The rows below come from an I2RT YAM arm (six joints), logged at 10 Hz.
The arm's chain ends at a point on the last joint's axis. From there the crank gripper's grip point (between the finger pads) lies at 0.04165 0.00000 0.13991 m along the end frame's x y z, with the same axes.
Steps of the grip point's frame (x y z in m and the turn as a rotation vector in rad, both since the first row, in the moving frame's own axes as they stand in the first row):
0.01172 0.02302 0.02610 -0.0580 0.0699 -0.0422
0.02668 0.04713 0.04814 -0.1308 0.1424 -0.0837
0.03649 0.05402 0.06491 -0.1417 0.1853 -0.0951
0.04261 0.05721 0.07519 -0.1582 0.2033 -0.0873
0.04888 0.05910 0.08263 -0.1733 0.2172 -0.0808
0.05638 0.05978 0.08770 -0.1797 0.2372 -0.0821
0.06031 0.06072 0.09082 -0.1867 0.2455 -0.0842
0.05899 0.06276 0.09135 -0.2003 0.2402 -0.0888
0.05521 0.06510 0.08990 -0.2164 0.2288 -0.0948
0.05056 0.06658 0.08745 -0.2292 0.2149 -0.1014
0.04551 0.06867 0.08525 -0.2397 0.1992 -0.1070
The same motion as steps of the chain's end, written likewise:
0.00192 0.01696 0.02953 -0.0580 0.0699 -0.0422
0.00671 0.03364 0.05641 -0.1308 0.1424 -0.0837
0.01080 0.04009 0.07605 -0.1417 0.1853 -0.0951
0.01457 0.04084 0.08788 -0.1582 0.2033 -0.0873
0.01905 0.04051 0.09662 -0.1733 0.2172 -0.0808
0.02400 0.04063 0.10326 -0.1797 0.2372 -0.0821
0.02684 0.04087 0.10715 -0.1867 0.2455 -0.0842
0.02609 0.04133 0.10759 -0.2003 0.2402 -0.0888
0.02362 0.04177 0.10571 -0.2164 0.2288 -0.0948
0.02059 0.04177 0.10260 -0.2292 0.2149 -0.1014
0.01742 0.04258 0.09960 -0.2397 0.1992 -0.1070

